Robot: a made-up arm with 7 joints.
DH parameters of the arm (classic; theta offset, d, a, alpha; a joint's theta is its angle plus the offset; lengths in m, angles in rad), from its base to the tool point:
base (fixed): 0 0 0 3.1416
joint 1: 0 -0.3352 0 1.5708
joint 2: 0 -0.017 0 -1.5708
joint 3: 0 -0.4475 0 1.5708
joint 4: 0 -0.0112 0 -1.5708
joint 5: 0 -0.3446 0 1.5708
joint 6: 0 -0.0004 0 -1.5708
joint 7: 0 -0.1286 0 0
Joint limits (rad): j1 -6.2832..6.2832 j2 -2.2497..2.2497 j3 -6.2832..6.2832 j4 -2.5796..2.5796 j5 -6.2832..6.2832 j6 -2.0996..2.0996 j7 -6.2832..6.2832
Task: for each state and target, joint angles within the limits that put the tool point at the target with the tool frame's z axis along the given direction. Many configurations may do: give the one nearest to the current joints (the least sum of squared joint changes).
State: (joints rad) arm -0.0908 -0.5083 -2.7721 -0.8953 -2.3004 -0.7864 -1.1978
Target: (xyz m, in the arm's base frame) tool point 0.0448 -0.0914 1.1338 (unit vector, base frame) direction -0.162 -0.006 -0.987
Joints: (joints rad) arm -0.0227 -0.4282 -2.8584 -1.1063 -2.8374 -0.5554 -1.1978
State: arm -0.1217 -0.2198 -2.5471 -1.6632 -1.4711 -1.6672 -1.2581
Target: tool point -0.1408 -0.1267 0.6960 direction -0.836 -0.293 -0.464
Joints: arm 0.5418 -0.9371 -2.1185 -2.0748 -1.3051 -1.6706 -1.2581
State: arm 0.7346 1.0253 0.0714 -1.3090 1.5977 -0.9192 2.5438
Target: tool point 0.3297 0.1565 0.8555 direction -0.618 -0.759 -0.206
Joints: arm 0.5185 0.9364 0.6234 -1.5792 1.9036 -0.9036 2.5438
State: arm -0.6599 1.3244 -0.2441 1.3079 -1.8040 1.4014 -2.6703
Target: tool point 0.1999 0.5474 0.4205 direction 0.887 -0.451 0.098
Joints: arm -0.9124 0.7939 -0.2326 1.4704 -1.3497 1.4248 -2.6703
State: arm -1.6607 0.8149 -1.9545 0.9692 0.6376 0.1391 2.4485
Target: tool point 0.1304 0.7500 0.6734 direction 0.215 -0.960 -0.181
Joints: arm -0.9666 0.9673 -1.2814 0.8419 0.6729 0.0231 2.4485
